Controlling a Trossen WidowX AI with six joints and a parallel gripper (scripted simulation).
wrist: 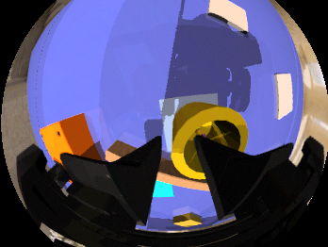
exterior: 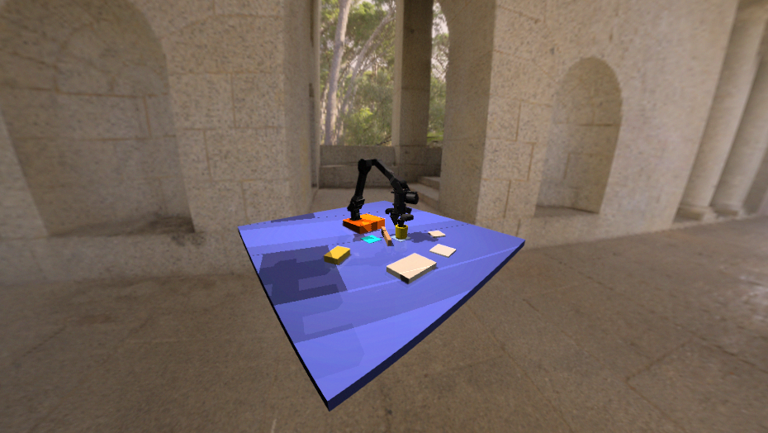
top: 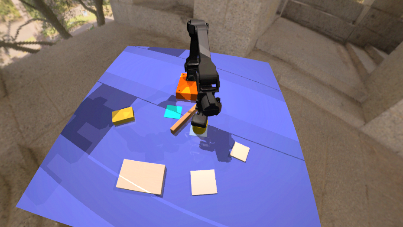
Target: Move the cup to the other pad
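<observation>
Now: the yellow cup 2 cm ahead of my gripper tip and 1 cm below it. Also, from my gripper tip: pale blue pad (6 cm below, 2 cm ahead); then wooden bar (8 cm to the right, 4 cm below, 2 cm behind); then cyan pad (15 cm to the right, 6 cm below, 6 cm behind).
</observation>
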